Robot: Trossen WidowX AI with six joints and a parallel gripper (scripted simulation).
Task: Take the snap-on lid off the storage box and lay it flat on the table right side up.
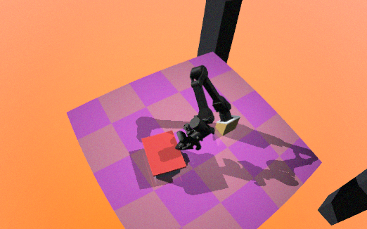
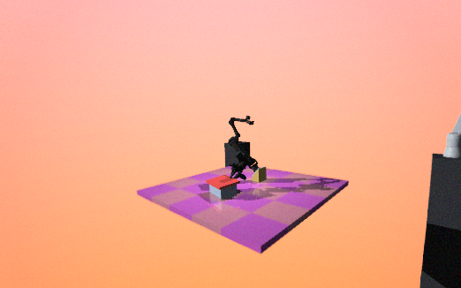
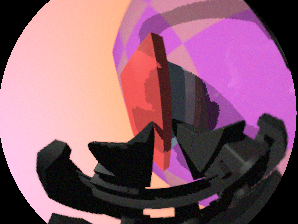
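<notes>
Right now the red lid is 7 cm ahead of my gripper tip and 2 cm to the right of it. Round my gripper tip: storage box 7 cm ahead, 5 cm below, 2 cm to the right.
</notes>
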